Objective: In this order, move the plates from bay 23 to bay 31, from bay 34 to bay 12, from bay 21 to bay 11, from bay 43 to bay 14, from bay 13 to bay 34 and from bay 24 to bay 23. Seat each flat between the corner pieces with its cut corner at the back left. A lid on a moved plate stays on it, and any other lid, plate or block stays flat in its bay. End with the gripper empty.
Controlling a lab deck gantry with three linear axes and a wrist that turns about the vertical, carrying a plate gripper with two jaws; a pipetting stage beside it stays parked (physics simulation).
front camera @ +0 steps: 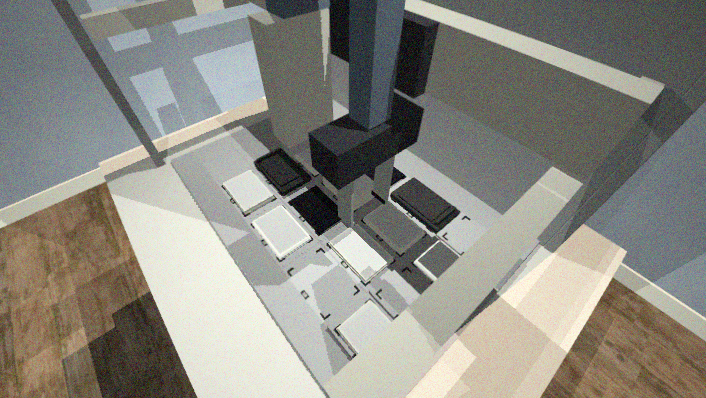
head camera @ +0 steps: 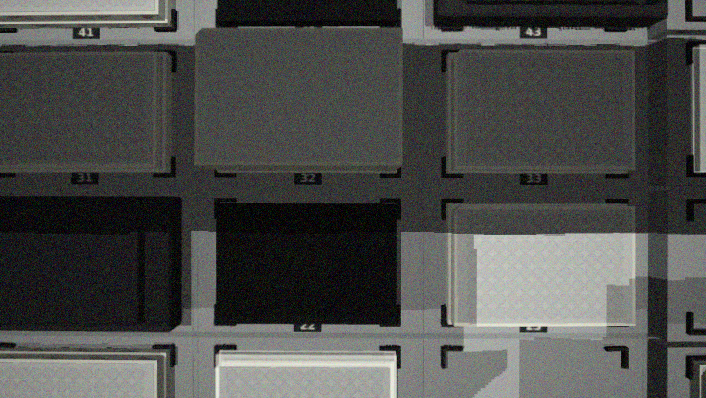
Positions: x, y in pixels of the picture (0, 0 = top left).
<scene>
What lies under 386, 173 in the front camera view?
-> My gripper.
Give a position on a bay 23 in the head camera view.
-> At 434, 232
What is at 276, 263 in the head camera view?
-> A black block.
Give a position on a black block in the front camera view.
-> At 314, 205
</scene>
